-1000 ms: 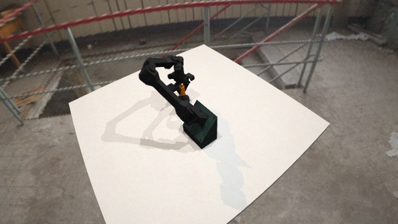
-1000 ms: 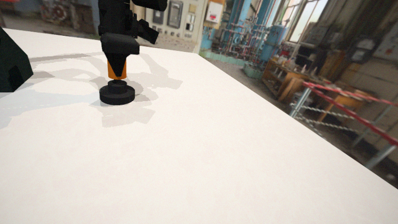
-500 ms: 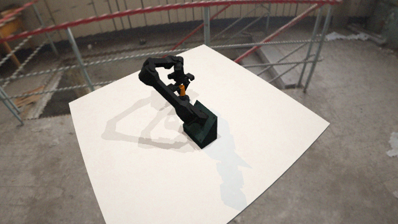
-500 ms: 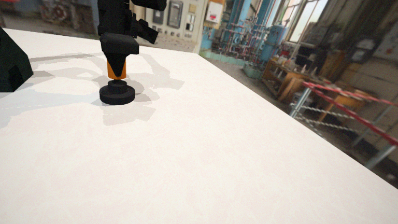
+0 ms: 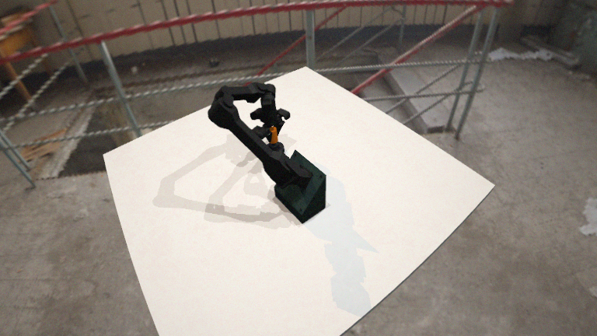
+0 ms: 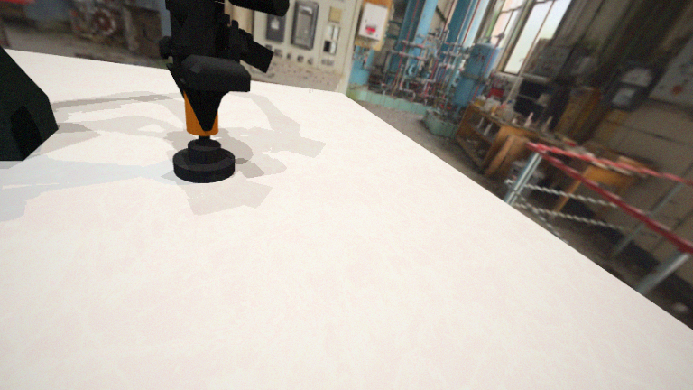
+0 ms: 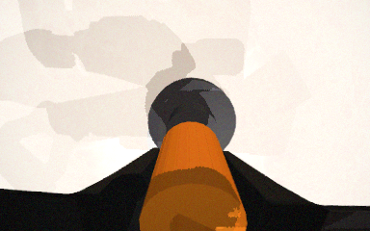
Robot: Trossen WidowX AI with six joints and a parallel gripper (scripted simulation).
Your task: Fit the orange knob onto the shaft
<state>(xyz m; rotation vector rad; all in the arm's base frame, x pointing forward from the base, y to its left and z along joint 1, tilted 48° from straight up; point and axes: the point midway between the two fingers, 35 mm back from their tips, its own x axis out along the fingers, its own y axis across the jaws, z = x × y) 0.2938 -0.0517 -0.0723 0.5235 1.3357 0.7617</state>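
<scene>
The orange knob lies 20 mm above my gripper tip. Also, from my gripper tip: dark round pedestal (40 mm below).
</scene>
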